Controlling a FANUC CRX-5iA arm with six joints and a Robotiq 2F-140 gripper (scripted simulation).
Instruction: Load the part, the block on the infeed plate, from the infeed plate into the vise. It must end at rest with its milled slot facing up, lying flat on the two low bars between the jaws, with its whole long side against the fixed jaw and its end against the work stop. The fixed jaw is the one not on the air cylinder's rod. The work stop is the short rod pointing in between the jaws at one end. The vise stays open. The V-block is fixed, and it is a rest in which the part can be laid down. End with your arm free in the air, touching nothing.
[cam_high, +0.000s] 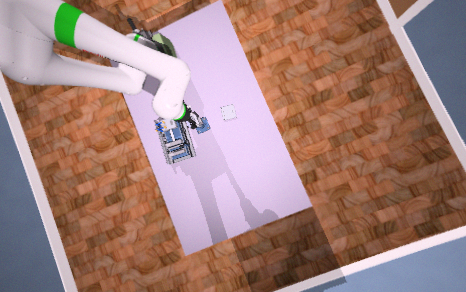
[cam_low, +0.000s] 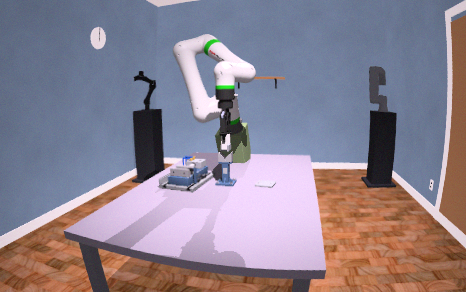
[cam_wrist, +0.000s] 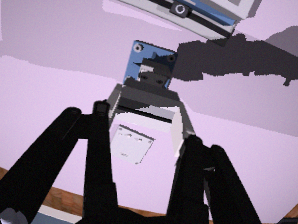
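Now: the air cylinder rod 190 mm to the right of my hand and 130 mm below it. Round my hand: part (20 mm below).
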